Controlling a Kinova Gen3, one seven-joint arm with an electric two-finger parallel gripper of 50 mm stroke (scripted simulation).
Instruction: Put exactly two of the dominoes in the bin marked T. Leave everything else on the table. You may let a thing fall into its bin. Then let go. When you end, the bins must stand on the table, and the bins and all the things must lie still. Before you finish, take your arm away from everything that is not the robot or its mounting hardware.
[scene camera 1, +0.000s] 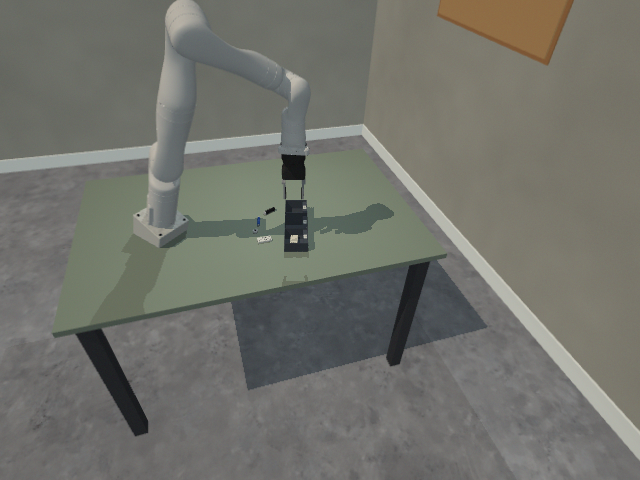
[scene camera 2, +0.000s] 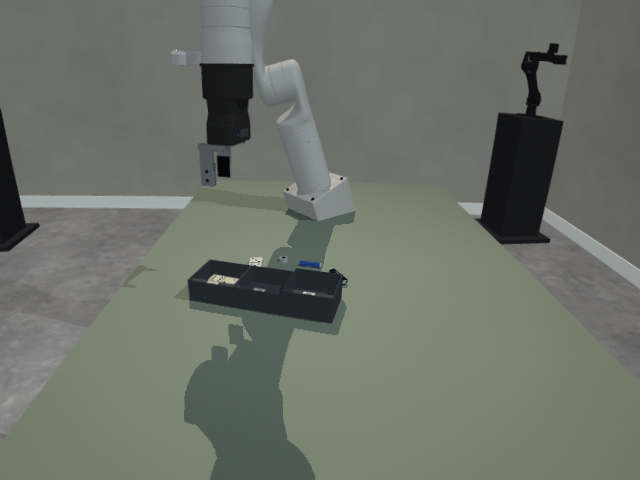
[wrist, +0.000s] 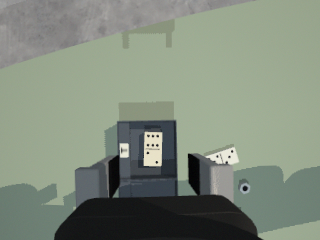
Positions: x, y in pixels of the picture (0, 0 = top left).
Scene:
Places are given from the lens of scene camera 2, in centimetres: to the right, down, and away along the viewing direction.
my gripper (scene camera 2: 217, 180): -17, -10, 67
dark three-part bin (scene camera 2: 313, 295): -1, 9, 65

